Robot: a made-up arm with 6 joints.
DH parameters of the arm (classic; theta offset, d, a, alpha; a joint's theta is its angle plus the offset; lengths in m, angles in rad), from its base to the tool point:
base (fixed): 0 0 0 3.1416
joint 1: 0 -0.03 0.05 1.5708
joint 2: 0 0.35 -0.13 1.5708
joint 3: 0 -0.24 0.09 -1.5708
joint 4: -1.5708 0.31 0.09 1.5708
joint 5: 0 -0.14 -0.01 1.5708
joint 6: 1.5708 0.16 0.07 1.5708
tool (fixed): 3.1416 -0.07 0 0
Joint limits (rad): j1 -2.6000..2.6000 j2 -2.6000..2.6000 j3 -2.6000..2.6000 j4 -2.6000..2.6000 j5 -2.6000..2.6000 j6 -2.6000..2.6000
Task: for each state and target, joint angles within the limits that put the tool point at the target. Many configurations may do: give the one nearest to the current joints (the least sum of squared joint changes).
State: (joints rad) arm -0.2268 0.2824 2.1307 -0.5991 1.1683 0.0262
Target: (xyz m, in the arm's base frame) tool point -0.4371 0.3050 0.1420
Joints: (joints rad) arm -0.3983 0.3589 1.8643 -0.0494 1.3275 0.1581
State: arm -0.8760 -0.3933 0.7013 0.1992 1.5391 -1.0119
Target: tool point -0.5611 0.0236 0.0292
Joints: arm -0.9766 0.0093 1.2095 -0.3638 1.2170 -0.7940
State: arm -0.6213 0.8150 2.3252 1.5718 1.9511 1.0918
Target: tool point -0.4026 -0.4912 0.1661
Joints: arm -1.2047 1.2027 2.6000 2.4671 1.8078 1.1508
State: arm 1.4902 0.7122 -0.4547 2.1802 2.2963 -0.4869
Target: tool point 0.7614 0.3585 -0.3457
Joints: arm 1.3371 0.2913 0.4434 2.2698 2.6000 -0.2804
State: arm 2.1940 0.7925 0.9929 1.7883 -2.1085 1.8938
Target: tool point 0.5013 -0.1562 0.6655
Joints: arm 2.4325 1.7538 1.3169 2.0007 -2.1244 1.8294
